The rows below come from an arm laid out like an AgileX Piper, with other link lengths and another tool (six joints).
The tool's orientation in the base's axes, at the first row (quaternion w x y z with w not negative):
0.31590, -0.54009, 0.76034, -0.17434
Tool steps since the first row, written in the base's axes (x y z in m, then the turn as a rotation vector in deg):
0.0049, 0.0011, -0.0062, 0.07, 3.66, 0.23
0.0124, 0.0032, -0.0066, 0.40, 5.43, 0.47
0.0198, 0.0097, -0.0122, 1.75, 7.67, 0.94
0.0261, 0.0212, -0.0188, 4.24, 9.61, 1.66
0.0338, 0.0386, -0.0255, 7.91, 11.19, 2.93
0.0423, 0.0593, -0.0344, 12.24, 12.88, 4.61
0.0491, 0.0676, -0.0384, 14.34, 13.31, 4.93
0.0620, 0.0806, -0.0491, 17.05, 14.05, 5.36
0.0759, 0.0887, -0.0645, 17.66, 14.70, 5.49
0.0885, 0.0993, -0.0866, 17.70, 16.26, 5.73
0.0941, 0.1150, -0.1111, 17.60, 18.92, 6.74
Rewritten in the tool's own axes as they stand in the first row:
-0.0003, 0.0007, 0.0079, -3.49, 1.11, 0.16
-0.0037, -0.0037, 0.0134, -5.28, 1.36, 0.33
-0.0098, -0.0032, 0.0230, -7.80, 0.91, 1.06
-0.0199, 0.0004, 0.0330, -10.36, -0.60, 2.34
-0.0358, 0.0052, 0.0444, -13.00, -3.42, 3.97
-0.0544, 0.0119, 0.0582, -16.00, -6.92, 5.76
-0.0624, 0.0124, 0.0664, -16.95, -8.45, 6.96
-0.0742, 0.0144, 0.0839, -18.35, -10.38, 8.51
-0.0803, 0.0167, 0.1052, -19.13, -10.66, 8.87
-0.0864, 0.0249, 0.1308, -20.66, -10.28, 8.84
-0.0951, 0.0414, 0.1539, -23.41, -9.87, 8.22

